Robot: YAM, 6 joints.
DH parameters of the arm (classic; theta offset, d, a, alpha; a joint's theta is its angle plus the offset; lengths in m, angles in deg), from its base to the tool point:
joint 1: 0 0.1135 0.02 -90
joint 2: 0 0 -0.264 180
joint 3: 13.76 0 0.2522 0
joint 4: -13.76 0 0.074 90
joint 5: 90 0 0 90
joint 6: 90 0.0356 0 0
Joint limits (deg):
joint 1: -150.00..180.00
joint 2: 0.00..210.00
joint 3: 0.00..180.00
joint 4: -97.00..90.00
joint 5: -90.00..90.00
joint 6: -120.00..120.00
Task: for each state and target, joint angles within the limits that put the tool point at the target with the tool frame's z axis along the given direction. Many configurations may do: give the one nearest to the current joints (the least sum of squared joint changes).
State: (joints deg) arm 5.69 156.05 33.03 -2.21 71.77 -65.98
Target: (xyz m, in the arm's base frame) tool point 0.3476 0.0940 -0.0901 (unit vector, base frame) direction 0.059 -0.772 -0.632
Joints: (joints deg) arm 19.37 156.06 82.62 -34.16 48.44 -65.98
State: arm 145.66 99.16 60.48 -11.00 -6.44 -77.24
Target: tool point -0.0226 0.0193 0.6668 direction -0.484 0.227 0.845
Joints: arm 115.57 58.31 111.53 10.69 -19.79 -77.24
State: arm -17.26 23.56 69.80 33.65 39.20 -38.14
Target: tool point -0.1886 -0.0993 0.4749 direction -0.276 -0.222 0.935
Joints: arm 27.08 3.47 63.96 49.86 4.13 -38.14
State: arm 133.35 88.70 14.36 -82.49 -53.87 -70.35
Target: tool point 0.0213 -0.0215 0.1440 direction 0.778 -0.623 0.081
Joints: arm 173.94 88.73 0.13 -96.91 -32.51 -70.35
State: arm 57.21 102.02 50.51 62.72 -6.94 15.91
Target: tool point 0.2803 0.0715 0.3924 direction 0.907 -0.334 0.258
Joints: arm 18.58 72.25 57.20 33.96 37.26 15.91
